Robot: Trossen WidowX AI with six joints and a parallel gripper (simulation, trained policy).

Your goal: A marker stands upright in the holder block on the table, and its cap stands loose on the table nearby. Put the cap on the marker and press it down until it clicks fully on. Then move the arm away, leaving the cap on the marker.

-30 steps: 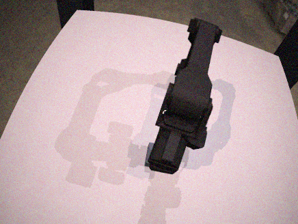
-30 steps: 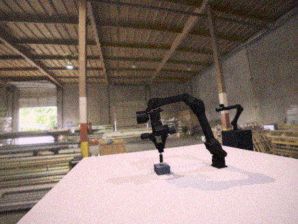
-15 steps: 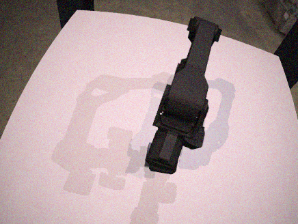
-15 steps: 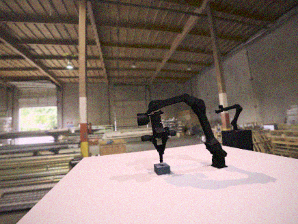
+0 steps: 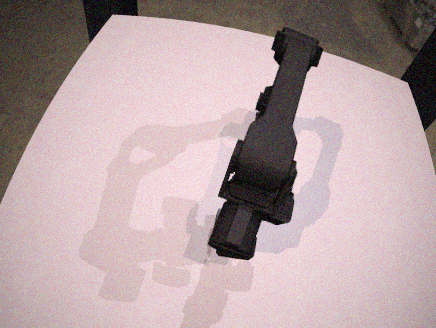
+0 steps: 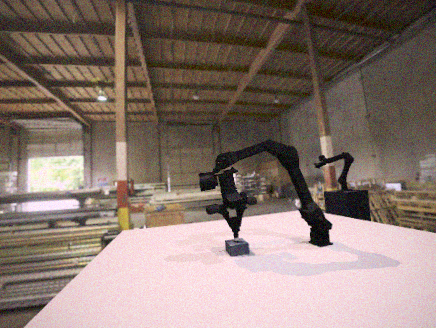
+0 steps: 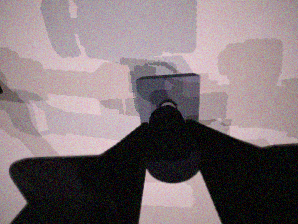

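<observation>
My gripper tip is 7 cm above the grey holder block. The rest, counted from my gripper tip: dark cap (1 cm above).
</observation>
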